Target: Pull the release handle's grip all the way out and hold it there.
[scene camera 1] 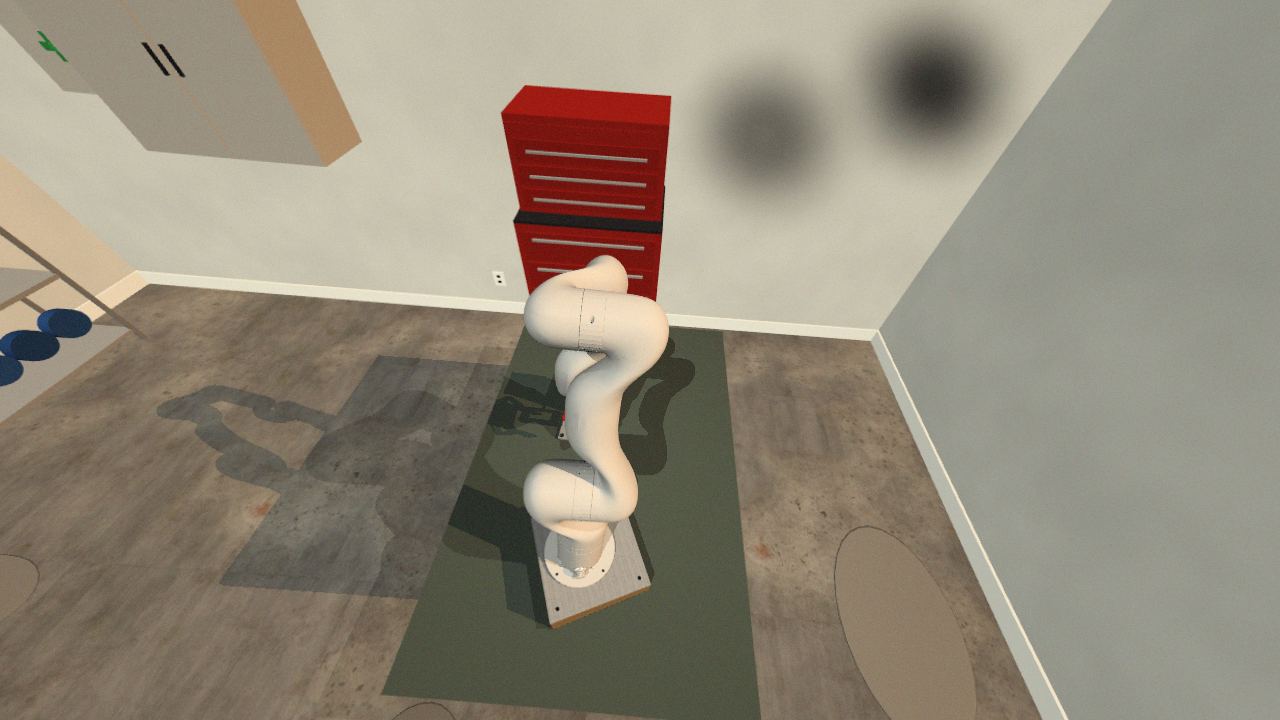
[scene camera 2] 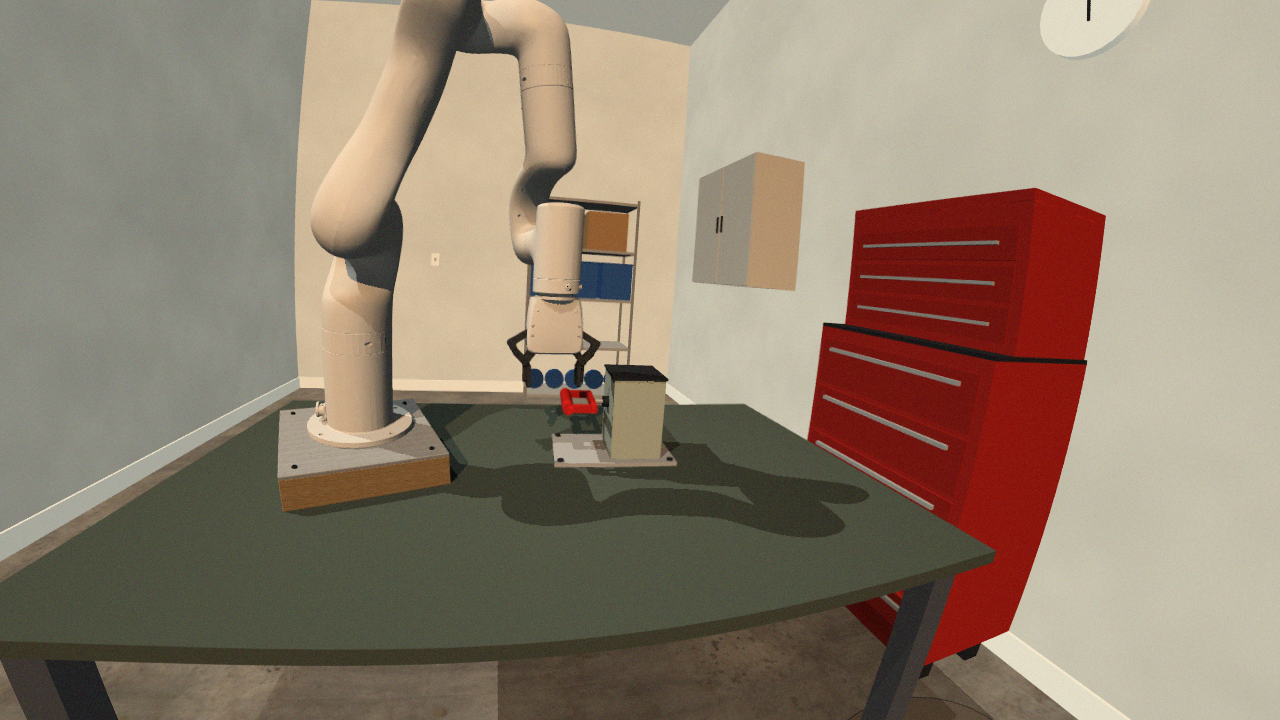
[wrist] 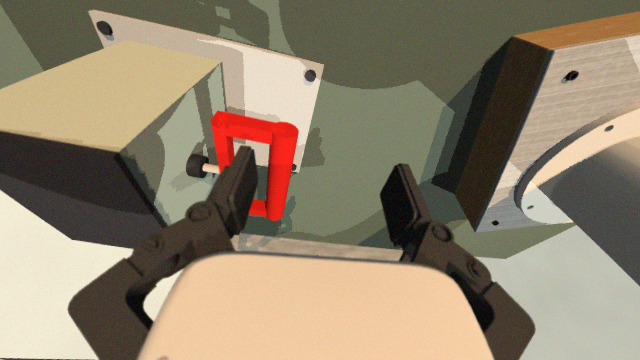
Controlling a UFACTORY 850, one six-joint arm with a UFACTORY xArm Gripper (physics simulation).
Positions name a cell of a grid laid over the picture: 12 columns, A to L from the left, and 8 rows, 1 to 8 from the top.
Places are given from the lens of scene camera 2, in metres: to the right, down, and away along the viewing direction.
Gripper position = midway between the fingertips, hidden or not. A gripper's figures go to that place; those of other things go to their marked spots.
my gripper (scene camera 2: F5): -0.16, 0.05, 0.85
pale base plate (scene camera 2: F6): -0.14, 0.18, 0.93
